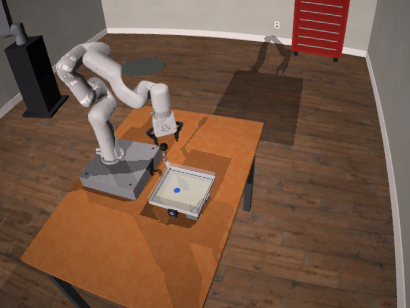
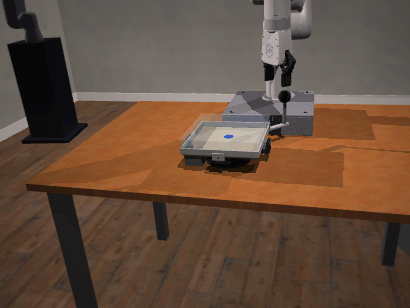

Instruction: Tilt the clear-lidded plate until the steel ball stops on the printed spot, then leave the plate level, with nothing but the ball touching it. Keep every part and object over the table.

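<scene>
The clear-lidded plate (image 1: 175, 207) (image 2: 240, 155) is a shallow, pale, square tray on a dark mount. It looks slightly tilted, but the exact tilt is hard to tell. The blue printed spot (image 1: 177, 190) (image 2: 228, 136) is near the middle of its floor. The steel ball (image 1: 194, 210) (image 2: 189, 145) shows faintly in the plate's near corner, away from the spot. An upright handle with a black knob (image 1: 163, 147) (image 2: 284, 96) stands on an arm from the plate's robot-side corner. My gripper (image 1: 166, 140) (image 2: 277, 81) is open and empty, above the knob and apart from it.
The grey robot base (image 1: 120, 167) (image 2: 295, 122) stands on the orange table (image 1: 100, 240) (image 2: 125, 170), close beside the plate. A small black knob (image 1: 172, 213) (image 2: 267, 146) sits at the plate's side. A black pedestal (image 1: 35, 75) (image 2: 45, 90) and a red cabinet (image 1: 320, 27) stand off the table.
</scene>
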